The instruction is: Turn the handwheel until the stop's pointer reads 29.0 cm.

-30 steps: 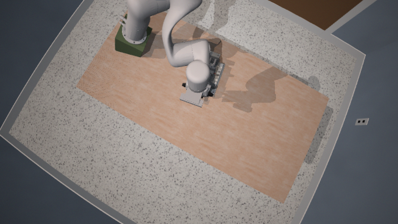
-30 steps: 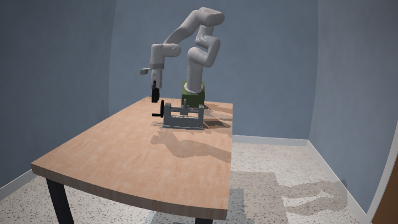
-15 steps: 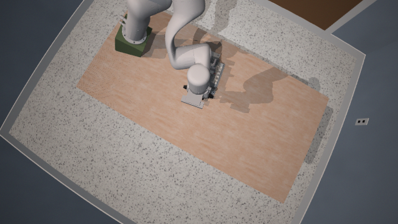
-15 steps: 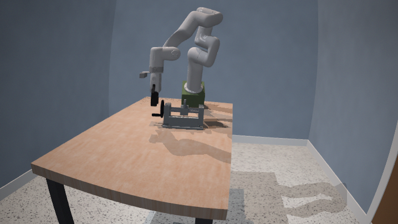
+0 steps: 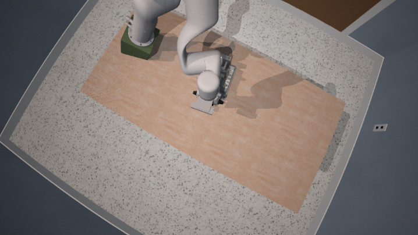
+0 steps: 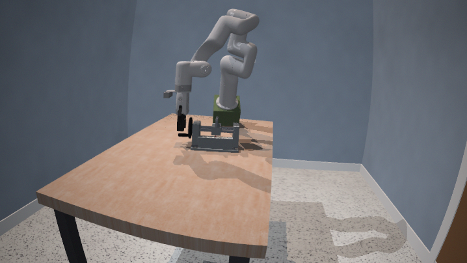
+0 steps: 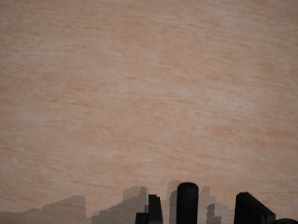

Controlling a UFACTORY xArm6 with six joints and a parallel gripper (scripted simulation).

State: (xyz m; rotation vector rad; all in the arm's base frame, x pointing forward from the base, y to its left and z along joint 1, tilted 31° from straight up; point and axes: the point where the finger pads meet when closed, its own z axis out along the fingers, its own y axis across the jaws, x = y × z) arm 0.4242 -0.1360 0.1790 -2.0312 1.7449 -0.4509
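The crank handle lies 40 mm below my hand and 10 mm to the left of it. Round my hand: black handwheel (30 mm below, 20 mm to the left); stop carriage (150 mm to the left, 30 mm behind, 10 mm above).
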